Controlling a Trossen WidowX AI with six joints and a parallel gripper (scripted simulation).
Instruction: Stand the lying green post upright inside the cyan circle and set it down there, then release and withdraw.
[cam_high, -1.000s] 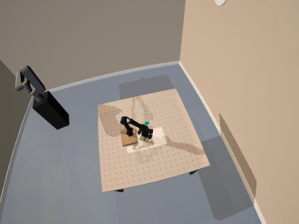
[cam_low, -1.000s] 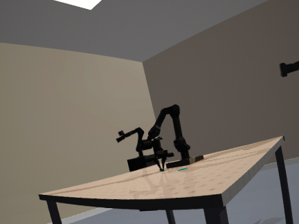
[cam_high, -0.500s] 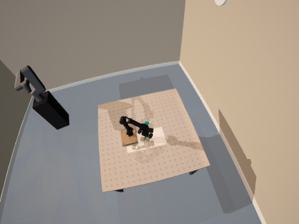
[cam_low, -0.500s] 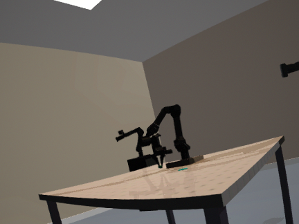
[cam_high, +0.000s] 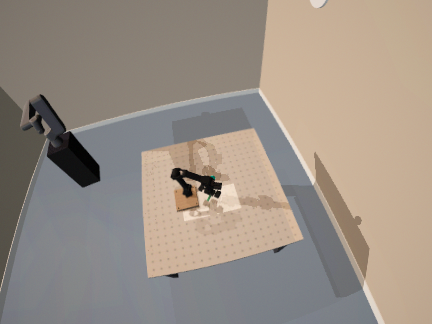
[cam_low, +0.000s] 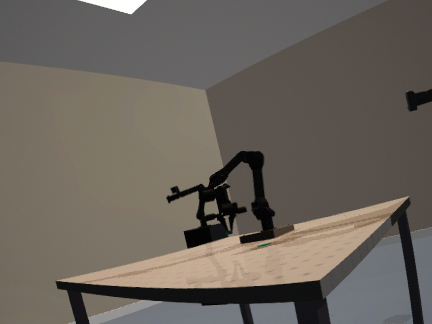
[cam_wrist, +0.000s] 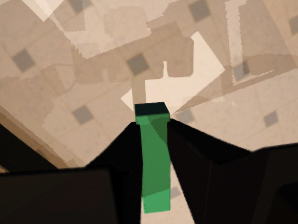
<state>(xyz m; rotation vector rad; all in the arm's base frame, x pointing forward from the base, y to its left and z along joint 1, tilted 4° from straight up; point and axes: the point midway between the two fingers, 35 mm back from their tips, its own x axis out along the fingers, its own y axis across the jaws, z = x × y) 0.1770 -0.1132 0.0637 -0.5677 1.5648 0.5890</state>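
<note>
The cyan circle lies 9 cm ahead of my gripper tip, 20 cm to the left of it and 8 cm below it. Round my gripper tip: green post: 2 cm behind, 1 cm to the right.
</note>
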